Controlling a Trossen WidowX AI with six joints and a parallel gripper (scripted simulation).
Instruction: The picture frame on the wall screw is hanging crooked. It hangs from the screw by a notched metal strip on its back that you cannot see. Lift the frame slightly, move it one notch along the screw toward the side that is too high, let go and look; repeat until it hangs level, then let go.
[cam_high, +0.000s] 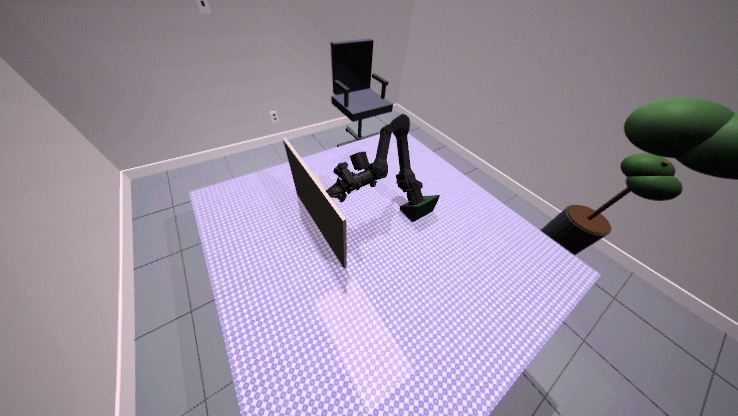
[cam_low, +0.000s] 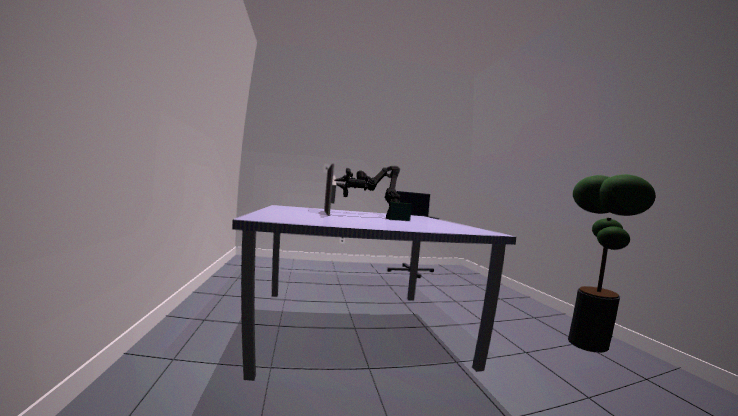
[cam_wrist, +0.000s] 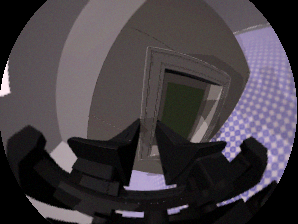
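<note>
My gripper tip is 50 mm above the picture frame, 30 mm to the left of it and 10 mm short of it. Also, from my gripper tip: wall panel 60 mm below, 30 mm to the right, 20 mm ahead.
</note>
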